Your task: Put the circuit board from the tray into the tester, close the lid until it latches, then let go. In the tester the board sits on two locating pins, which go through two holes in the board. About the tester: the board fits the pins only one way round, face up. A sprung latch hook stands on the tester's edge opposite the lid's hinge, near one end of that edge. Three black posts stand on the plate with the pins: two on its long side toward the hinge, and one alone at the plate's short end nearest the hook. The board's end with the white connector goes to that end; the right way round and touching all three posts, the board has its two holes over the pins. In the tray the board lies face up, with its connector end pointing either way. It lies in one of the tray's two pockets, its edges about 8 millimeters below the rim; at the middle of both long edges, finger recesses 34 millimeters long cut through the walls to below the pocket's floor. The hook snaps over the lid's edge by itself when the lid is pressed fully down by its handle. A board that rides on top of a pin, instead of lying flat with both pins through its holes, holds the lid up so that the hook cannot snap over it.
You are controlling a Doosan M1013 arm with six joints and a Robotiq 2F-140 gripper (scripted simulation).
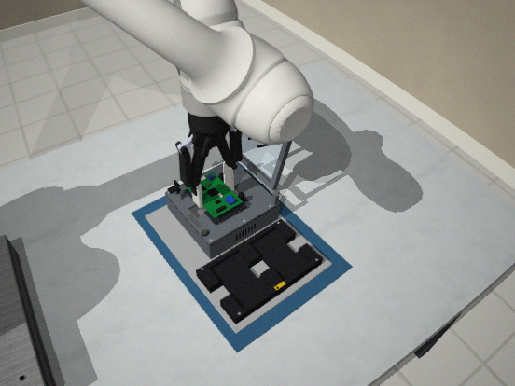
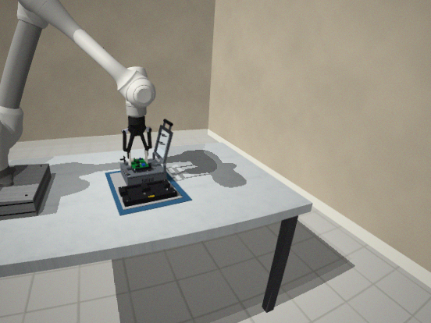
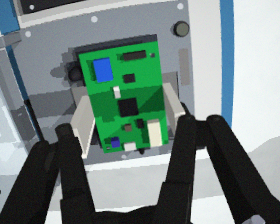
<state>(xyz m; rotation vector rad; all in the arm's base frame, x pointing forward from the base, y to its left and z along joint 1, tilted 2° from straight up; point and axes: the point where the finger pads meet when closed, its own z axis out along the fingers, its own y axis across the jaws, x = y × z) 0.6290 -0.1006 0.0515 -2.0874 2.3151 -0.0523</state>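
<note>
The green circuit board lies 20 mm below my hand. Also, from my hand: latch hook (60 mm to the left, 50 mm behind, 20 mm below); then tester lid (130 mm ahead, 80 mm above, 10 mm to the right).
</note>
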